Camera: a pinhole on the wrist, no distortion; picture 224 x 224 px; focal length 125.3 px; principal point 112.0 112.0 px. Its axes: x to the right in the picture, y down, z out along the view. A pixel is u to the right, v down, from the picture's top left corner.
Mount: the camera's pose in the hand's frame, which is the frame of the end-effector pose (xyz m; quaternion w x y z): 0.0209 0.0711 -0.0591 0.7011 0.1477 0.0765 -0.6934
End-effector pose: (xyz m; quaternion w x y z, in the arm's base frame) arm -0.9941 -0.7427 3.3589 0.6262 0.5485 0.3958 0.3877
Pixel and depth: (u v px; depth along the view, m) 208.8 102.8 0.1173
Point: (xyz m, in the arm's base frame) -0.9694 -0.7533 3.3092
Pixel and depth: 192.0 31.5 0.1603
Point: -0.9806 -0.8560 3.2945
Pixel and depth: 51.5 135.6 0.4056
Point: -0.6188 -0.8314 3.5175
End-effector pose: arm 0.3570 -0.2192 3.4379 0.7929 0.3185 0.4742 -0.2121
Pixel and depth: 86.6 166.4 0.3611
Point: 0.6362 -0.4316 3.4335
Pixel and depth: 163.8 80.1 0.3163
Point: 0.3380 -0.4582 3.5349
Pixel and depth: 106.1 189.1 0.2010
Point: 0.5148 -0.3151 3.3836
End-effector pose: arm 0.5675 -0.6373 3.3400 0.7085 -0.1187 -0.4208 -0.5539
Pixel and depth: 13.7 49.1 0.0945
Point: 0.6430 -0.5407 3.3761
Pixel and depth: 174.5 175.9 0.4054
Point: 0.2225 -0.6796 3.5798
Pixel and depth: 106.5 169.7 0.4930
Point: 0.3145 -0.5191 3.7346
